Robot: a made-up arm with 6 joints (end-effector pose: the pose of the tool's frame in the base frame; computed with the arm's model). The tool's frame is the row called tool.
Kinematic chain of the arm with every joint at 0, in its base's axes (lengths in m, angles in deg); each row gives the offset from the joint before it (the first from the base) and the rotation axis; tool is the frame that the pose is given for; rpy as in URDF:
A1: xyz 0 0 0.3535 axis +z
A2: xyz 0 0 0 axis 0 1 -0.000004
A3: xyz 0.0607 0 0.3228 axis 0 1 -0.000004
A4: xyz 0.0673 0 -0.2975 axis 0 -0.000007 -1
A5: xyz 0 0 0 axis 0 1 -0.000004
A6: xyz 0.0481 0 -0.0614 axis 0 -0.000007 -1
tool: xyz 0 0 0 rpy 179.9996 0 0
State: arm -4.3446 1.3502 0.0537 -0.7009 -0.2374 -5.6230
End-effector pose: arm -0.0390 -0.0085 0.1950 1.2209 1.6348 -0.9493
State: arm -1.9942 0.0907 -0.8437 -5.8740 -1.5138 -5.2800
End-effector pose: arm -0.1689 -0.3129 0.5711 -0.3848 -1.0387 1.8097
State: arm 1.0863 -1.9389 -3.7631 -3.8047 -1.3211 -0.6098
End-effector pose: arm -0.1753 -0.4274 0.0655 1.3540 -0.2997 0.6543
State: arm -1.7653 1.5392 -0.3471 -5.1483 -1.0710 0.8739
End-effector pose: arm -0.0872 -0.0816 0.1051 -0.0305 -2.1891 -0.6419
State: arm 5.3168 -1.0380 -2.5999 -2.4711 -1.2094 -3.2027
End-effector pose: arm -0.1811 0.3436 0.8066 1.1042 0.2146 2.3924
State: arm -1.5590 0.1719 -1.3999 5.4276 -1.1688 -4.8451
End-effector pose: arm 0.0618 -0.4147 0.6779 1.3215 -0.9070 2.5532
